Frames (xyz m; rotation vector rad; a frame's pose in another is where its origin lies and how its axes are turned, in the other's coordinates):
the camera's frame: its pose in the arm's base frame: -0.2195 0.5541 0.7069 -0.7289 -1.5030 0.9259
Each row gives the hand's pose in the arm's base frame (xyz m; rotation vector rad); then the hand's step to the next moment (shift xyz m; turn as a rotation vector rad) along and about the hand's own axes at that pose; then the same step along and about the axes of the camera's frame.
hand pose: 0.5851 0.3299 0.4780 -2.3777 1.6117 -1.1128
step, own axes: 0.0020 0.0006 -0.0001 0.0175 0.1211 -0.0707
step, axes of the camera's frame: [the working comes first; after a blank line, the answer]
step, axes of the arm's base frame: -0.0001 -0.0019 0.0009 -0.1333 -0.0458 0.0099

-0.0012 -0.0017 0.0004 -0.0159 -0.0235 0.1384
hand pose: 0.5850 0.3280 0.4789 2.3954 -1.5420 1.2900
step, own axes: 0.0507 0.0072 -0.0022 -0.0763 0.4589 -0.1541
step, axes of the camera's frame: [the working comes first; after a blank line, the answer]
step, axes of the arm's base frame: 0.0019 -0.0408 0.0310 -0.4589 -0.1142 -0.1287

-0.0199 -0.0471 0.0035 -0.0981 0.0817 0.4731
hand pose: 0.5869 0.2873 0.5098 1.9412 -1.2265 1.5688
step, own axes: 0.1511 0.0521 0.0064 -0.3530 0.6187 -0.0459
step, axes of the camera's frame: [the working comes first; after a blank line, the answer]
step, axes of the arm's base frame: -0.0364 -0.0938 0.1244 -0.5223 -0.1725 -0.4549

-0.0137 -0.1521 0.0475 -0.3010 0.3398 0.5509
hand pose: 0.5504 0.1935 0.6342 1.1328 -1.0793 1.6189
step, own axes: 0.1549 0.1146 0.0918 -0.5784 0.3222 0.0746
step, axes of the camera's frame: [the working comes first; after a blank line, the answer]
step, axes of the arm's base frame: -0.1228 -0.0910 0.1490 -0.1651 -0.2491 -0.5955

0.0129 -0.1672 0.1320 -0.4859 0.4038 0.2118
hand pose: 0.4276 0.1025 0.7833 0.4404 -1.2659 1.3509
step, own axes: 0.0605 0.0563 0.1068 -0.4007 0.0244 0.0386
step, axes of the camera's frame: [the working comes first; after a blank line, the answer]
step, axes of the arm's base frame: -0.1086 -0.0473 0.0648 0.0650 -0.2133 -0.3360

0.0066 -0.0734 0.1131 -0.3585 0.1830 -0.0261
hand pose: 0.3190 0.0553 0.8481 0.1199 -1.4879 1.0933
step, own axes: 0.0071 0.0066 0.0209 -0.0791 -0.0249 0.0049
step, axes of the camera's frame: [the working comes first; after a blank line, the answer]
step, axes of the arm's base frame: -0.0212 -0.0068 0.0058 0.0336 -0.0566 -0.0506

0.0000 -0.0072 0.0219 -0.0783 0.0142 -0.0239
